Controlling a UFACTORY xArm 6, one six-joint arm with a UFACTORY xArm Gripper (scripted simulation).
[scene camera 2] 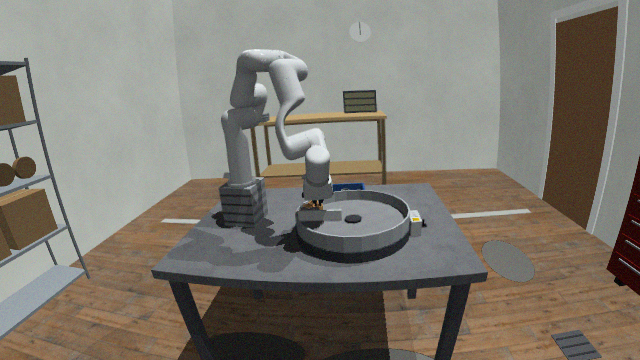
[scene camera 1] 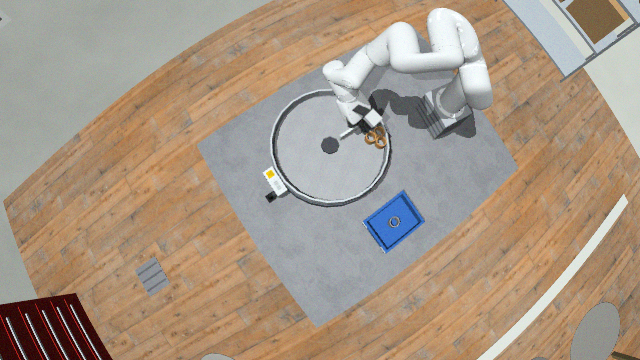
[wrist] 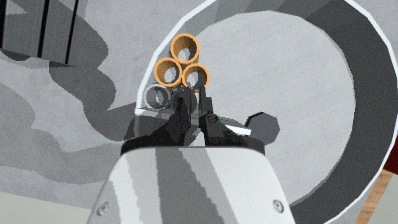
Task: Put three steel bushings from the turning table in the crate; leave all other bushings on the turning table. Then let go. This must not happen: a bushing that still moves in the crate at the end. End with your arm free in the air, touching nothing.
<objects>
same spot on round turning table: (scene camera 2: 375, 216) = (wrist: 304, 125)
</objects>
